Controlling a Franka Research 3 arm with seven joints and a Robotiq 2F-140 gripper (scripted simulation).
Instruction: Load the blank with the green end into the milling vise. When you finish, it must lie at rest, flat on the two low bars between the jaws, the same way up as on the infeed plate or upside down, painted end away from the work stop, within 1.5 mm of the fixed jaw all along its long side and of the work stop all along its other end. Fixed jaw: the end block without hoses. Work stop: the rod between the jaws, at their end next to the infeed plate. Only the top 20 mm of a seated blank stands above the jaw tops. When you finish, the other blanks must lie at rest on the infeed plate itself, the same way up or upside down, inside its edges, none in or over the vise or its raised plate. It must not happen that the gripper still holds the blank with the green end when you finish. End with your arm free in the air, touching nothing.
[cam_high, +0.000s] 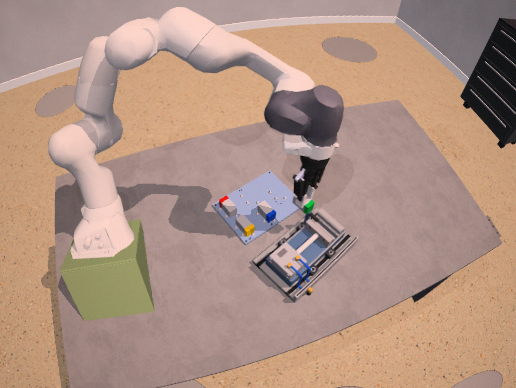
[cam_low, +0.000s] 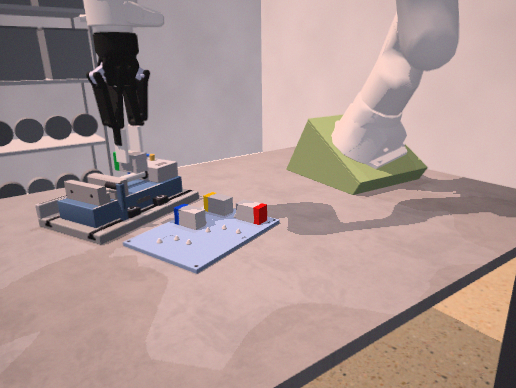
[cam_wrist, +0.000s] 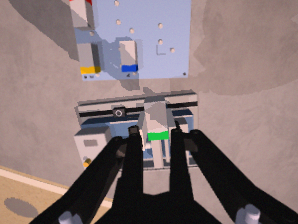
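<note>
Now: hand 100 mm above the fixed jaw, 80 mm short of it and 60 mm to the left of it. From my hand the other things lie so: blue-ended blank 150 mm below, 90 mm behind, 70 mm to the left; then green-ended blank 40 mm below; then black work stop rod 90 mm below, 30 mm to the right, 30 mm ahead.
</note>
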